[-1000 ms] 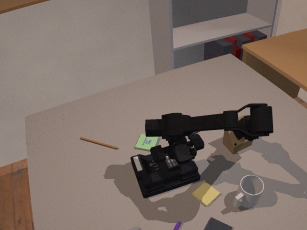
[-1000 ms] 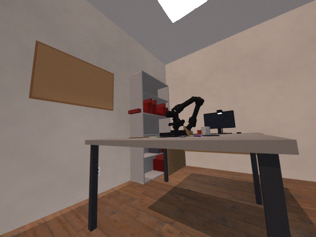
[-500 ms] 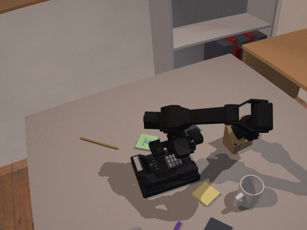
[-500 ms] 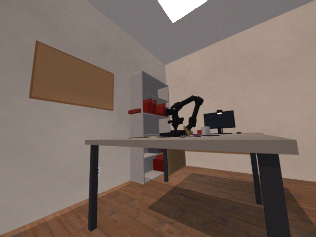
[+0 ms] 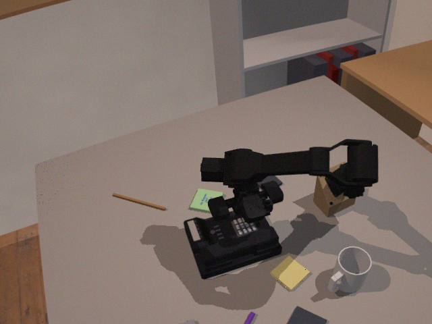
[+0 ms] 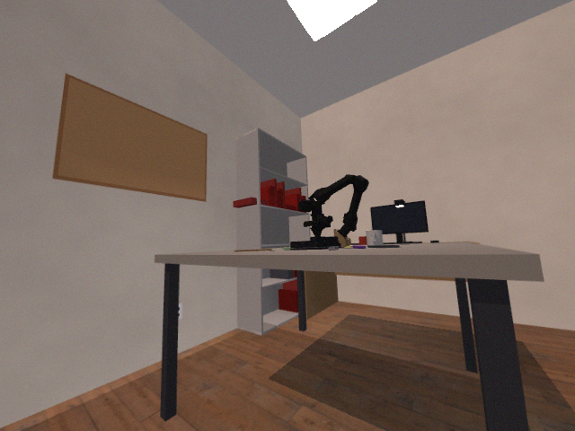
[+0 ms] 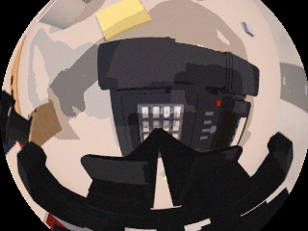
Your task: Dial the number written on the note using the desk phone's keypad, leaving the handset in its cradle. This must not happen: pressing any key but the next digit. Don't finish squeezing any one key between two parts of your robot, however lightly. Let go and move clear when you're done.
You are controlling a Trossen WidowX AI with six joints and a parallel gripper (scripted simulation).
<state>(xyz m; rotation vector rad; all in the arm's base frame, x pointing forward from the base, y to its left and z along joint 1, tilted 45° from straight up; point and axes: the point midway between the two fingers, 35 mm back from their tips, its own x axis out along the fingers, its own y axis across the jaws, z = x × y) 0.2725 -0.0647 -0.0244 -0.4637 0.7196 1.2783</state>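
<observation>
My gripper is now 6 cm above the desk phone, 5 cm short of it and 1 cm to the right of it. Also, from my hand: handset (6 cm to the left, 6 cm ahead, 3 cm below); then green note (16 cm to the right, 7 cm below, 3 cm ahead); then white mug (28 cm to the left, 12 cm behind, 4 cm below).
</observation>
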